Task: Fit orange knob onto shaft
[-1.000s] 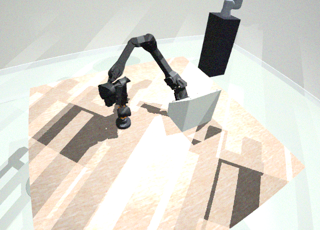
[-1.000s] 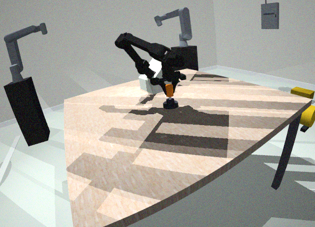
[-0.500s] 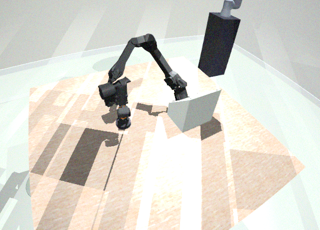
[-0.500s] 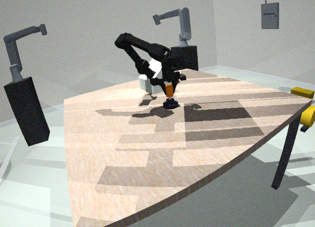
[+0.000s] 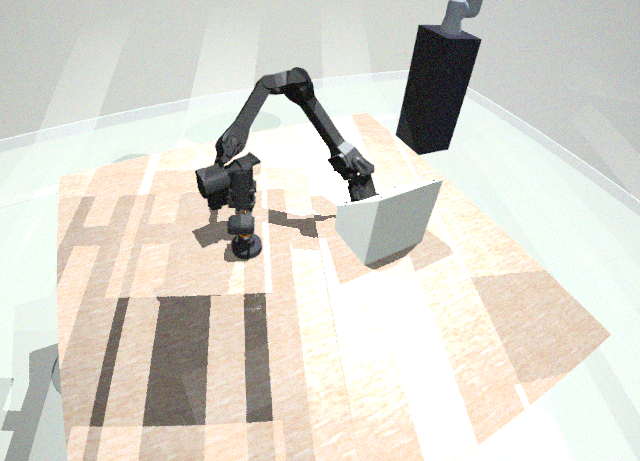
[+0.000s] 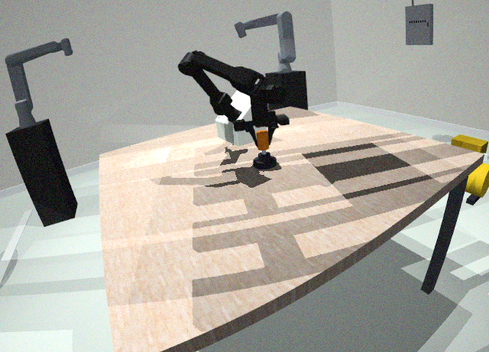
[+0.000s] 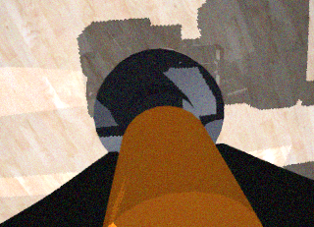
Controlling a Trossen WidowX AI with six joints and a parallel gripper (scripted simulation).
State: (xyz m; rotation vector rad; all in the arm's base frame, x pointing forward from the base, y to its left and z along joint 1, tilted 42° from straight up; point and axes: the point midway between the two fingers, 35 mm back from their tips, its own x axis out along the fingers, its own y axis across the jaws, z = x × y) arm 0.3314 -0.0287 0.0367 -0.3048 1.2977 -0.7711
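My gripper tip is 30 mm below the orange knob. From my gripper tip the other things lie so: round pedestal (40 mm below).
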